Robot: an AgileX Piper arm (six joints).
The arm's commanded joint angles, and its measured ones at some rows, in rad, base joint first. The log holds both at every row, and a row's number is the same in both.
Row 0, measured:
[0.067, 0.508, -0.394, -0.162, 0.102, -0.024]
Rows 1 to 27, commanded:
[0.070, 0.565, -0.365, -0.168, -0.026, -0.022]
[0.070, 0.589, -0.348, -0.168, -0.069, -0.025]
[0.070, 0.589, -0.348, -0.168, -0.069, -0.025]
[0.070, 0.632, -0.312, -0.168, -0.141, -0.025]
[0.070, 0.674, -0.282, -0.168, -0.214, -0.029]
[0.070, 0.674, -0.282, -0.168, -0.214, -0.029]
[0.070, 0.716, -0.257, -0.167, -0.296, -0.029]
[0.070, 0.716, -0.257, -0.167, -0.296, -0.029]
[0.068, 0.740, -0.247, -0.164, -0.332, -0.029]
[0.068, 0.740, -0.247, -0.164, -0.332, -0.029]
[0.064, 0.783, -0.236, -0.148, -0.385, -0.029]
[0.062, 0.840, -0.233, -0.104, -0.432, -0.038]
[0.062, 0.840, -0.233, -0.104, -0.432, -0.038]
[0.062, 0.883, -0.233, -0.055, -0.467, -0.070]
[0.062, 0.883, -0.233, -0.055, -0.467, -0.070]
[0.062, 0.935, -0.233, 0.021, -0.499, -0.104]
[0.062, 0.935, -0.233, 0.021, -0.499, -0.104]
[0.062, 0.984, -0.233, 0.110, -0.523, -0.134]
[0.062, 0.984, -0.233, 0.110, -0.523, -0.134]
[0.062, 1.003, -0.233, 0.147, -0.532, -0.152]
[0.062, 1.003, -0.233, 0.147, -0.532, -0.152]
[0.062, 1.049, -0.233, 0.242, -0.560, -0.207]
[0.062, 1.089, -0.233, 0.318, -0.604, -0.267]
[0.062, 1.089, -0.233, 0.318, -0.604, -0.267]
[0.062, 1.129, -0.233, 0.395, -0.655, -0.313]
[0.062, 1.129, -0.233, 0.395, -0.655, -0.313]
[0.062, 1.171, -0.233, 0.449, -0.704, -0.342]
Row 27, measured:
[0.066, 1.130, -0.235, 0.358, -0.623, -0.283]
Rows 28 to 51, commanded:
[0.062, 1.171, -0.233, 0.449, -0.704, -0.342]
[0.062, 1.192, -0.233, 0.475, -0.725, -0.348]
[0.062, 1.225, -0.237, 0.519, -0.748, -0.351]
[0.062, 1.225, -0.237, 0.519, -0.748, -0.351]
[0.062, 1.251, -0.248, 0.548, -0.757, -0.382]
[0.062, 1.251, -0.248, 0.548, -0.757, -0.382]
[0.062, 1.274, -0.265, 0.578, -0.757, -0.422]
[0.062, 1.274, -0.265, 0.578, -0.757, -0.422]
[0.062, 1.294, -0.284, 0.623, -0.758, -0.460]
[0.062, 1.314, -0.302, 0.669, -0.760, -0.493]
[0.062, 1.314, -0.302, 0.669, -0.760, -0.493]
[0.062, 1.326, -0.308, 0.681, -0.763, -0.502]
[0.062, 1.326, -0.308, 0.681, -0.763, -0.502]
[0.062, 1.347, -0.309, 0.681, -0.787, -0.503]
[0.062, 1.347, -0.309, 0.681, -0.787, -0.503]
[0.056, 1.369, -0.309, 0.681, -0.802, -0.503]
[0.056, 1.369, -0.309, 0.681, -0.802, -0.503]
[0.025, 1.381, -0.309, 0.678, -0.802, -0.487]
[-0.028, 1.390, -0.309, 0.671, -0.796, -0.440]
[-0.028, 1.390, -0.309, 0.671, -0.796, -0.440]
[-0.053, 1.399, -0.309, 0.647, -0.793, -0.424]
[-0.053, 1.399, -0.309, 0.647, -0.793, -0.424]
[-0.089, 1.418, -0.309, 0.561, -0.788, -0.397]
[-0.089, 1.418, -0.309, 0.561, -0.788, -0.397]
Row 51, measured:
[-0.039, 1.401, -0.303, 0.652, -0.779, -0.441]
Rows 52 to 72, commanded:
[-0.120, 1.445, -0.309, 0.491, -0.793, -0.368]
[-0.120, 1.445, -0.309, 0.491, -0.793, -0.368]
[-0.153, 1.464, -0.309, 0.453, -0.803, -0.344]
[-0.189, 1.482, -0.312, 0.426, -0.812, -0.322]
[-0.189, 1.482, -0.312, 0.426, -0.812, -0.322]
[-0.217, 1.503, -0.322, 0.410, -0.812, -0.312]
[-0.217, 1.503, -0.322, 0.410, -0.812, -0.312]
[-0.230, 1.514, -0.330, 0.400, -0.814, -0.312]
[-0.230, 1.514, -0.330, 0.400, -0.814, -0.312]
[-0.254, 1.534, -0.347, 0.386, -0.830, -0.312]
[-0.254, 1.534, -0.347, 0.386, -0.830, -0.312]
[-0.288, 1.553, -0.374, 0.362, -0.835, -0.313]
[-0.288, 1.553, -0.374, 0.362, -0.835, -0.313]
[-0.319, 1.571, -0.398, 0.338, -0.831, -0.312]
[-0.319, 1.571, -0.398, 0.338, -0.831, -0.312]
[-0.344, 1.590, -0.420, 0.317, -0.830, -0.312]
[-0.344, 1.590, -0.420, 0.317, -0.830, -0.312]
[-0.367, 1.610, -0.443, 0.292, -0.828, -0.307]
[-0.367, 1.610, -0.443, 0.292, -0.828, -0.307]
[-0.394, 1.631, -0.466, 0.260, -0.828, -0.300]
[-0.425, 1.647, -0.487, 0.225, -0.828, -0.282]
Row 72, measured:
[-0.387, 1.628, -0.455, 0.279, -0.819, -0.303]
